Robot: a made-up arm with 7 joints.
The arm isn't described. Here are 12 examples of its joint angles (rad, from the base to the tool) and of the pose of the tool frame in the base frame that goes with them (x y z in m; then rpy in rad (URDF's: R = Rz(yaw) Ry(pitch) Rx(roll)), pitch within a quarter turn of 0, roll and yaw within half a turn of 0).
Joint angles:
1: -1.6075 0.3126 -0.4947 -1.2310 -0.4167 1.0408 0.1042
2: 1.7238 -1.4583 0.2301 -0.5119 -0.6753 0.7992 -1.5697
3: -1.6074 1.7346 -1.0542 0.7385 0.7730 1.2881 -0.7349
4: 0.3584 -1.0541 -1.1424 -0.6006 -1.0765 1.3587 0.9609
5: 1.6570 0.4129 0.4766 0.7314 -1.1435 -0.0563 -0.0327
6: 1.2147 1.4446 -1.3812 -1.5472 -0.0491 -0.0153 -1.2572
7: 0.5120 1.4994 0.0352 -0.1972 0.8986 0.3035 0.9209
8: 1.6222 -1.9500 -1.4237 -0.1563 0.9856 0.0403 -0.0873
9: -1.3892 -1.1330 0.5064 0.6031 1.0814 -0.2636 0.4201
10: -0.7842 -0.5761 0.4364 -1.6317 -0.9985 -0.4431 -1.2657
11: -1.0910 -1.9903 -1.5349 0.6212 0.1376 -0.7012 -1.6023
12: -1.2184 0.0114 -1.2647 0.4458 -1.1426 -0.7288 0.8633
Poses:
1: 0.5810 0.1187 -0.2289 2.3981 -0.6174 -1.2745
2: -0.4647 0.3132 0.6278 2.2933 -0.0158 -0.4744
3: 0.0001 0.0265 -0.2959 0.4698 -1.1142 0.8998
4: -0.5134 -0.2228 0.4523 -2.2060 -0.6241 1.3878
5: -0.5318 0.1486 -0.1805 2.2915 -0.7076 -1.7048
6: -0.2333 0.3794 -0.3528 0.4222 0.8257 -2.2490
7: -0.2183 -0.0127 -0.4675 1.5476 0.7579 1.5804
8: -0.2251 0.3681 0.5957 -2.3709 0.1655 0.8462
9: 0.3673 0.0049 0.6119 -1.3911 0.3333 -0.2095
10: 0.4847 -0.4516 0.3564 1.8762 -0.5860 -2.8003
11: -0.2553 -0.1008 0.3876 1.6452 0.3678 2.0468
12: 0.1886 -0.2140 0.1504 -2.4334 1.0489 3.0240
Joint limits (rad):
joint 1: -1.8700..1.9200
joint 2: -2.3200..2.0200
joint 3: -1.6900..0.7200
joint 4: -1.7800..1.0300
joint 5: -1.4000..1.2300
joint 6: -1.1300..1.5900
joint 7: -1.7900..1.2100
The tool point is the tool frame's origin. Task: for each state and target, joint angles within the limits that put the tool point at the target. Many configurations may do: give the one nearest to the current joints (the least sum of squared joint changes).
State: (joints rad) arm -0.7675 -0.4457 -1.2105 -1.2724 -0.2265 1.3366 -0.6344
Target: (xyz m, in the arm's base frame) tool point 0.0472 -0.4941 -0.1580
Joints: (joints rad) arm -0.4467 0.1752 -0.9955 -1.2962 -0.3638 1.0739 -0.5943
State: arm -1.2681 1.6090 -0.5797 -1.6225 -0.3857 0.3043 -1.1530
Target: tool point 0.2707 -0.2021 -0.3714
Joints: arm -1.2316 0.7683 -0.9078 -1.2620 -0.6264 0.3065 -1.1866
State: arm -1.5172 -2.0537 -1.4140 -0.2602 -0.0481 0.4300 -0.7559
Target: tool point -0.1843 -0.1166 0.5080
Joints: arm -1.3391 -2.1236 -1.4877 -0.3316 -0.0856 0.3038 -0.7353
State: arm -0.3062 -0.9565 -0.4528 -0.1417 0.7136 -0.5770 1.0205
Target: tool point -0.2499 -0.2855 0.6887
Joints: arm 0.1975 -1.3928 -0.1060 -0.2961 0.6150 -0.6927 1.0413
